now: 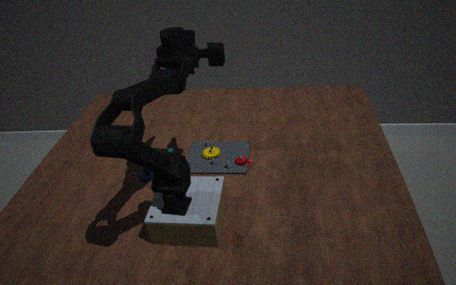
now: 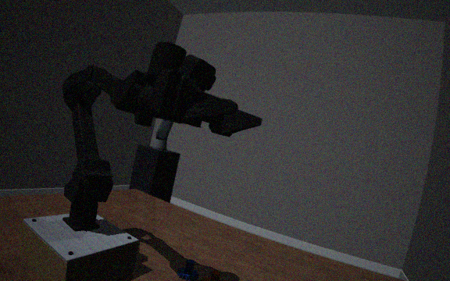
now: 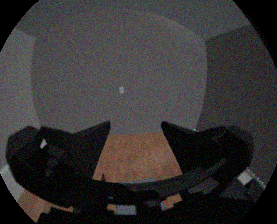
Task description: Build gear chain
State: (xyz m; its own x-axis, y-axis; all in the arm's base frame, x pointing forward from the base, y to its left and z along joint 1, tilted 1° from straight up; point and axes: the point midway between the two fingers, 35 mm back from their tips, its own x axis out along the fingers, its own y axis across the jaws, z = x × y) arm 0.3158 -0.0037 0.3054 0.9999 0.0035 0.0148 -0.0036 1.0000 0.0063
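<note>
My gripper tip is now 9 cm past the orange gear, 20 cm to the right of it and 37 cm above it. Round my gripper tip: red gear: 6 cm behind, 11 cm to the right, 37 cm below; then blue gear: 16 cm behind, 19 cm to the left, 37 cm below; then teal gear: 6 cm behind, 14 cm to the left, 37 cm below.
</note>
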